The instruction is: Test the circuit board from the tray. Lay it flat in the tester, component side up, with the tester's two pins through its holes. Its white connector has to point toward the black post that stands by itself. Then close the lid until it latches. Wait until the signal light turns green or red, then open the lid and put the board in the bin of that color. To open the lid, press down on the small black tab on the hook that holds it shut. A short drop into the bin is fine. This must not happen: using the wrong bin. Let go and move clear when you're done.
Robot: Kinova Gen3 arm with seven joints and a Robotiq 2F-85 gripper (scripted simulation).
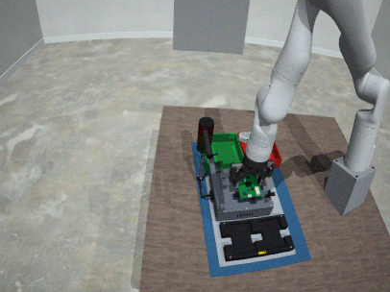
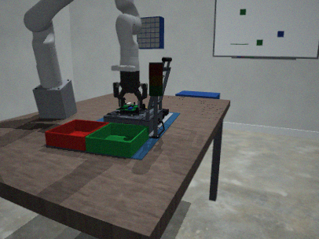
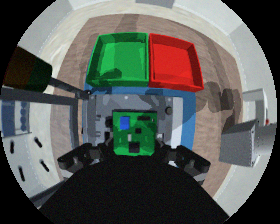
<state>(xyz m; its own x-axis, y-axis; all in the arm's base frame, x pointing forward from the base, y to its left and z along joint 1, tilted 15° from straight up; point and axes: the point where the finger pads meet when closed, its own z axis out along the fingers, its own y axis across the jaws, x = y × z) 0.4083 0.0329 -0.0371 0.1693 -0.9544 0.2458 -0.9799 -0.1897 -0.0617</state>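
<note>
My hand is right at the green circuit board. From my hand the other things lie so: clear lid: 12 cm ahead, 2 cm to the left, 10 cm above; then red bin: 7 cm behind, 21 cm to the right, 7 cm below; then green bin: 8 cm ahead, 19 cm to the right, 7 cm below.
</note>
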